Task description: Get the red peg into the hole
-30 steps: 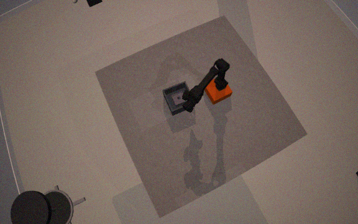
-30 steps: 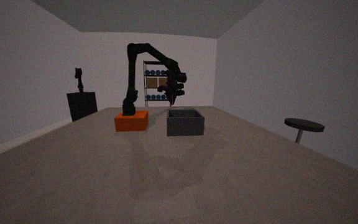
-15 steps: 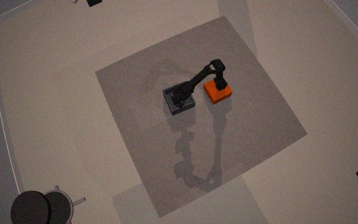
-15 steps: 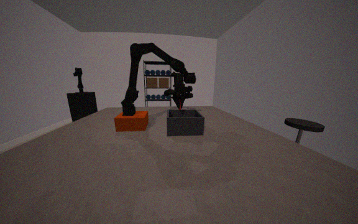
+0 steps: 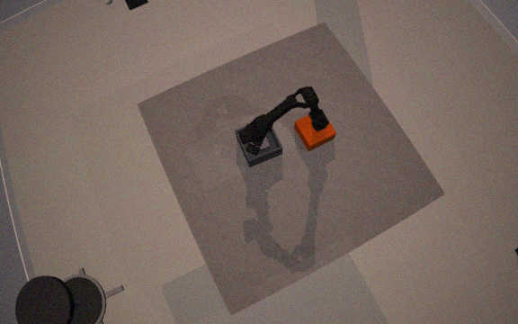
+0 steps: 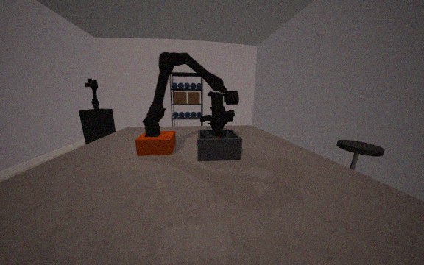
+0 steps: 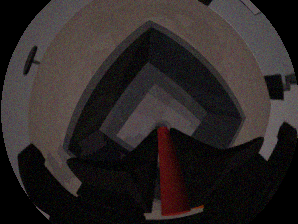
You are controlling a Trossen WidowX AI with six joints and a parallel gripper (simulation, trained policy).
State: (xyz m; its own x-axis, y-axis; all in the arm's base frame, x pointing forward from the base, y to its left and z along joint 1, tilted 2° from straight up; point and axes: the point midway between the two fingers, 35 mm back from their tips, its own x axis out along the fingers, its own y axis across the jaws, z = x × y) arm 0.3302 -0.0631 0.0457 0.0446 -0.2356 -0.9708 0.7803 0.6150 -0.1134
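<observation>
Right now my gripper tip is 30 mm below the red peg and 10 mm to the right of it. From my gripper tip the other things lie so: grey box: 60 mm below; holed plate: 40 mm below.
</observation>
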